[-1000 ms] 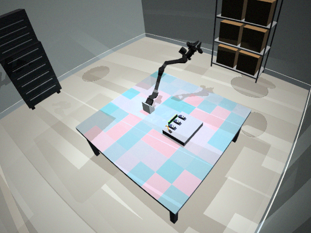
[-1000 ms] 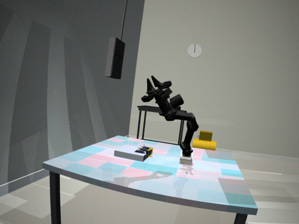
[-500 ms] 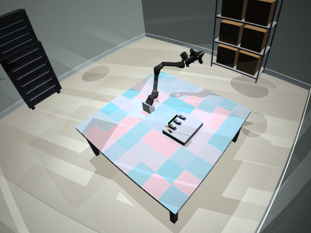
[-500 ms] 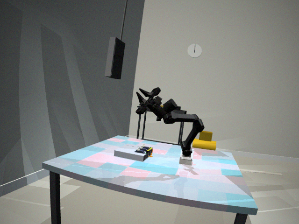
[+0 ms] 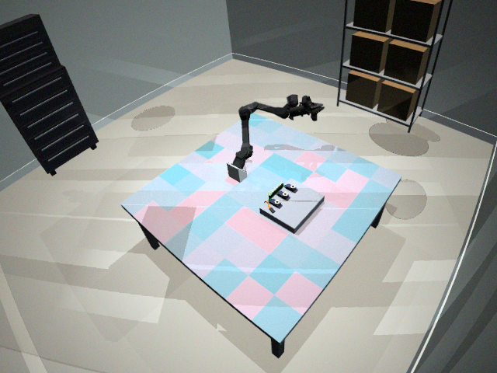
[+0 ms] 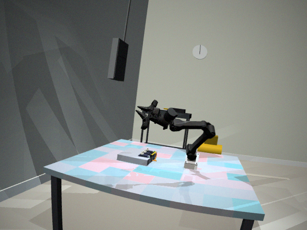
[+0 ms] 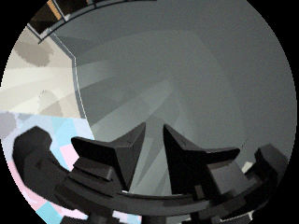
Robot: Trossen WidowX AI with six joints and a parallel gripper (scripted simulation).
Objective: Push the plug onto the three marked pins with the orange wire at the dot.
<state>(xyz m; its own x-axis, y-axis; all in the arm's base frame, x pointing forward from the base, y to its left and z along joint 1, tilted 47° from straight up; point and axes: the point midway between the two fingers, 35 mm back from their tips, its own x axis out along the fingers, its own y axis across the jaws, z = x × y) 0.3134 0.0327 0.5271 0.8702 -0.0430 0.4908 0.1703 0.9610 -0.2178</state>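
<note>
The grey printed holder lies 120 mm ahead of my gripper tip, 430 mm to the right of it and 400 mm below it.
</note>
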